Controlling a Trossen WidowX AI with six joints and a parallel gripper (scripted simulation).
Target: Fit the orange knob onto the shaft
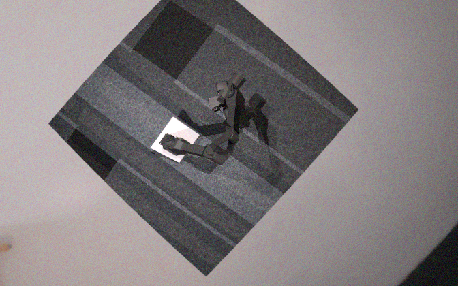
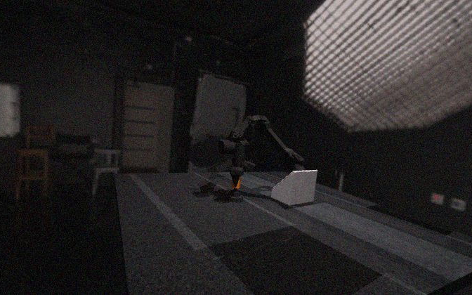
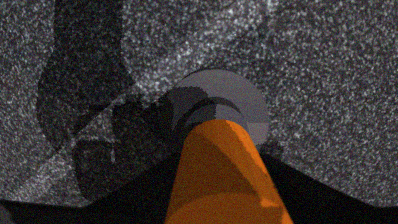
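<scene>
Right now my gripper tip is 20 mm below the orange knob. From my gripper tip the other things lie so: dark pedestal base (40 mm below).
</scene>
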